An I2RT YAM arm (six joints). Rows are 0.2 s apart.
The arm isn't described. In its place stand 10 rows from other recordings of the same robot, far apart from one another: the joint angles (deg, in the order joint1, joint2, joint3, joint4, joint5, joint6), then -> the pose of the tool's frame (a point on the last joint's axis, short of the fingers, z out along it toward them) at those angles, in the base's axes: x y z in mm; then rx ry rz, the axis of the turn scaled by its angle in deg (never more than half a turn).
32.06 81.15 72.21 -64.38 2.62 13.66 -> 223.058 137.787 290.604 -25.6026 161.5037 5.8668
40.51 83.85 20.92 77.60 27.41 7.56 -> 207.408 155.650 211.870 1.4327 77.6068 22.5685
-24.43 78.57 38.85 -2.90 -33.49 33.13 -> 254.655 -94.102 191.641 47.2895 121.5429 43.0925
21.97 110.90 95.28 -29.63 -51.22 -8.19 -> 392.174 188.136 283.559 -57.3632 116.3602 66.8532
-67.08 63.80 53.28 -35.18 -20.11 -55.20 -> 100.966 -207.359 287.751 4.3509 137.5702 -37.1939
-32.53 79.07 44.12 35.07 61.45 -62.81 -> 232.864 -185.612 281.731 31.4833 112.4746 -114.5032
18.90 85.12 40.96 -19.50 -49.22 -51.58 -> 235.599 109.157 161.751 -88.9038 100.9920 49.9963
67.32 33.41 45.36 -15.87 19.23 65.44 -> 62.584 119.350 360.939 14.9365 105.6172 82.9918
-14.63 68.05 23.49 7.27 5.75 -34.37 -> 216.838 -60.289 162.918 -19.1911 129.2629 -32.8098
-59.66 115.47 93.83 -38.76 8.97 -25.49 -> 216.108 -380.220 222.347 50.1379 151.8497 -37.8137
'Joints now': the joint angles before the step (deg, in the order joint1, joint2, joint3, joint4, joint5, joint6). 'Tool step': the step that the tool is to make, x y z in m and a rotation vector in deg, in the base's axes. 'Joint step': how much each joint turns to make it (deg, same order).
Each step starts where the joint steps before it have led.
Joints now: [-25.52, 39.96, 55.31, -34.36, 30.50, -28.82]
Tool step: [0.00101, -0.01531, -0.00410, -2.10, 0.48, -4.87]
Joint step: [-5.19, 1.04, -1.76, 4.59, 0.34, -2.41]
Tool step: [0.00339, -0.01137, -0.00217, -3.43, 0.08, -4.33]
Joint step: [-2.45, 1.13, -1.86, 6.20, 2.60, -2.76]
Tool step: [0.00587, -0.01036, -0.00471, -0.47, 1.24, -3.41]
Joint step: [-1.50, 2.30, -0.63, 2.56, 2.12, -0.70]
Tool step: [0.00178, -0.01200, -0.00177, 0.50, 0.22, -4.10]
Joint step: [-2.66, 2.32, 0.45, 0.93, 1.32, 0.79]
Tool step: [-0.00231, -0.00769, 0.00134, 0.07, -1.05, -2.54]
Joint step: [-2.39, 0.92, 0.45, 0.70, -0.04, 0.90]
